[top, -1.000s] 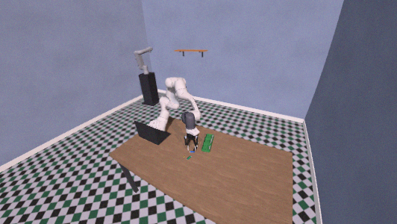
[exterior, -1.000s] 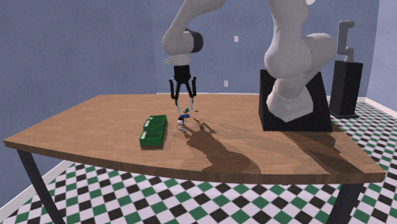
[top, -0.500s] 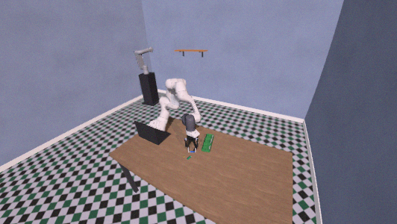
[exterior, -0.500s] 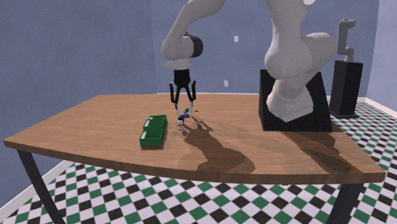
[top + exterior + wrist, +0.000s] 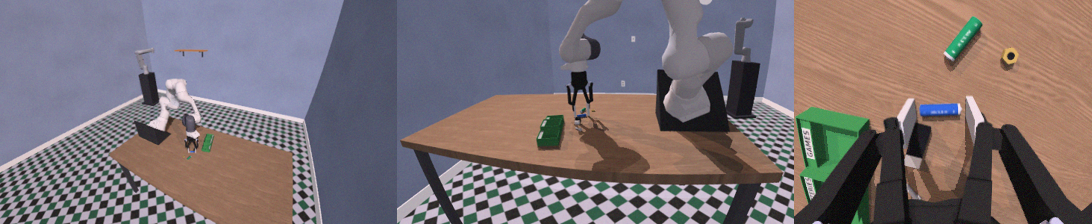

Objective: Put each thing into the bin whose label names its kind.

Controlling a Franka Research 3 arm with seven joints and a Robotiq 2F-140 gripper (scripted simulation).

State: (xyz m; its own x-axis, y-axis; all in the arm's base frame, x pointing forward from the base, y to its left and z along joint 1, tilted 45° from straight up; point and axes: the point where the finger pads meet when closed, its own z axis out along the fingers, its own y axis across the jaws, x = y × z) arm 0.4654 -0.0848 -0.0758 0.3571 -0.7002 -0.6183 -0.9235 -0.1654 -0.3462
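My gripper is now 30 mm above the blue cylinder. Round my hand: green cylinder (80 mm to the right, 30 mm below); then yellow thing (80 mm to the right, 50 mm behind, 30 mm below); then black-and-white block (70 mm to the left, 30 mm below, 10 mm ahead).
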